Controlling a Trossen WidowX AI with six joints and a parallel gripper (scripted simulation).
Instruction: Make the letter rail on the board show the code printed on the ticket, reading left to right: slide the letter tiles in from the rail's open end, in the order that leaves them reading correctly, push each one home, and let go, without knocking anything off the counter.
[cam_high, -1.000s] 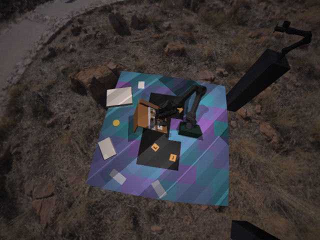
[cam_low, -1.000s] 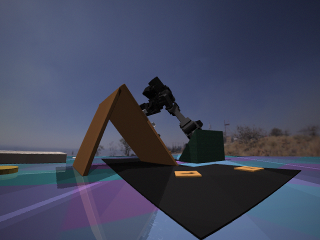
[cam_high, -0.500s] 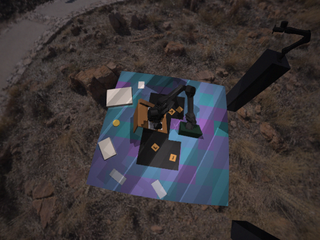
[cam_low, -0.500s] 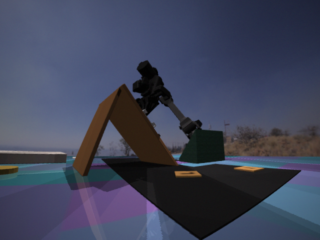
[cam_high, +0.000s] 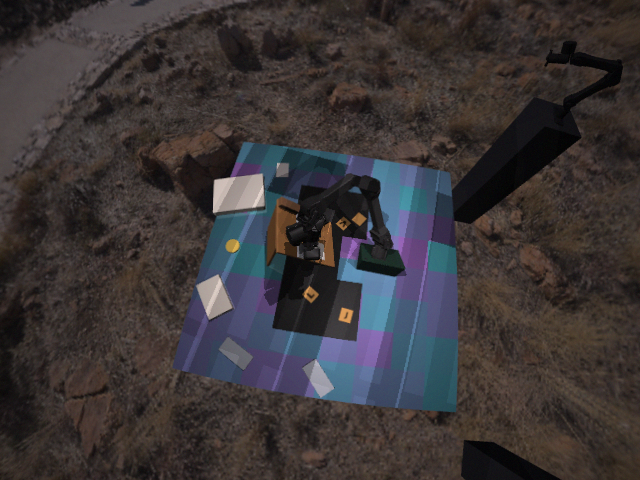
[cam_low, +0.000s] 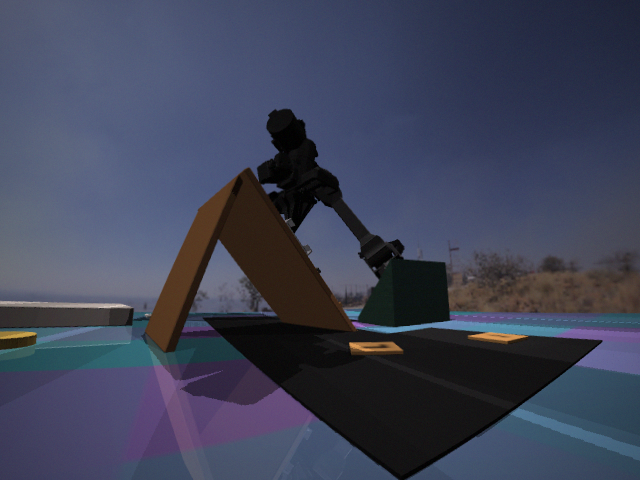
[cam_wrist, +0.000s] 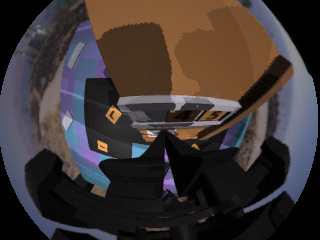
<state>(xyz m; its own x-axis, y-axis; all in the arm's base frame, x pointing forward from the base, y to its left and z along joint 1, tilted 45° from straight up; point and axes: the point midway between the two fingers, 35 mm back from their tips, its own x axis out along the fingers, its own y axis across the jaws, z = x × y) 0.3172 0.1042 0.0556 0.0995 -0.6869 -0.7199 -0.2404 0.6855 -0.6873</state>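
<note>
Now: the letter tile 3 cm ahead of my gripper tip, 3 cm to the right of it and 2 cm below it. The rest, counted from my gripper tip: black mat: 11 cm behind, 3 cm to the right, 19 cm below; yellow disc: 39 cm ahead, 2 cm to the left, 18 cm below; white ticket: 4 cm behind, 2 cm to the right, 10 cm below.
</note>
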